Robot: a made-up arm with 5 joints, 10 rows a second.
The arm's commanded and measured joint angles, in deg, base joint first. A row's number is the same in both.
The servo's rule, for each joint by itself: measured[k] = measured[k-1] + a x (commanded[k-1-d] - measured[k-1]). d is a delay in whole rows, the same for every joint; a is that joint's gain. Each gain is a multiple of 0.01, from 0.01 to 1. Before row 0 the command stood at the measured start. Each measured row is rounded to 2 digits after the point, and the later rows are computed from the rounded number. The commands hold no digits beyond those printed.
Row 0, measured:
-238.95 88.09 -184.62 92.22 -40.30
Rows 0 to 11, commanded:
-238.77 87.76 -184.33 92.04 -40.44
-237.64 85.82 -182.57 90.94 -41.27
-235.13 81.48 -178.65 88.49 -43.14
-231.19 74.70 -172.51 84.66 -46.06
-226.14 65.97 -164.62 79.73 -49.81
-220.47 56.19 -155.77 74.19 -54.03
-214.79 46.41 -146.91 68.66 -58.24
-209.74 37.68 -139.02 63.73 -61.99
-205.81 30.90 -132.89 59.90 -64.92
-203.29 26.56 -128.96 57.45 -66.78
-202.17 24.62 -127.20 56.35 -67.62
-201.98 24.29 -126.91 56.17 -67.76
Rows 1 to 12, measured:
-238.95 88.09 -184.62 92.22 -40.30
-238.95 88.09 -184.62 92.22 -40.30
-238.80 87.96 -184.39 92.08 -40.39
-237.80 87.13 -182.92 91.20 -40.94
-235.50 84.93 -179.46 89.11 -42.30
-231.79 80.94 -173.83 85.68 -44.63
-226.93 75.10 -166.37 81.10 -47.84
-221.37 67.73 -157.78 75.78 -51.68
-215.71 59.42 -148.98 70.30 -55.75
-210.58 50.94 -140.91 65.24 -59.62
-206.48 43.12 -134.41 61.13 -62.91
-203.74 36.66 -130.00 58.30 -65.31
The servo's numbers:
d 2
a 0.86 0.39 0.81 0.77 0.62

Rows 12 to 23, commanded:
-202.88 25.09 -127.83 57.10 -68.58
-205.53 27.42 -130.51 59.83 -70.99
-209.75 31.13 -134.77 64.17 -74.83
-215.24 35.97 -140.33 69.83 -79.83
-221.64 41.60 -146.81 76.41 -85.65
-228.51 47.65 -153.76 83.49 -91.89
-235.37 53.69 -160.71 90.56 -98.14
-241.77 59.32 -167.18 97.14 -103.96
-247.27 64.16 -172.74 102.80 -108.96
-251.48 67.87 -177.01 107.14 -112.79
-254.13 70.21 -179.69 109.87 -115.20
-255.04 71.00 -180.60 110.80 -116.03
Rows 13 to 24, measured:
-202.39 31.96 -127.73 56.80 -66.74
-202.04 28.97 -127.07 56.31 -67.37
-202.76 27.46 -127.69 56.92 -68.12
-205.14 27.44 -129.97 59.16 -69.90
-209.10 28.88 -133.86 63.02 -72.96
-214.38 31.65 -139.10 68.26 -77.22
-220.62 35.53 -145.35 74.54 -82.45
-227.41 40.26 -152.16 81.43 -88.30
-234.26 45.50 -159.09 88.46 -94.40
-240.72 50.89 -165.64 95.14 -100.33
-246.35 56.07 -171.39 101.04 -105.68
-250.76 60.67 -175.94 105.74 -110.09

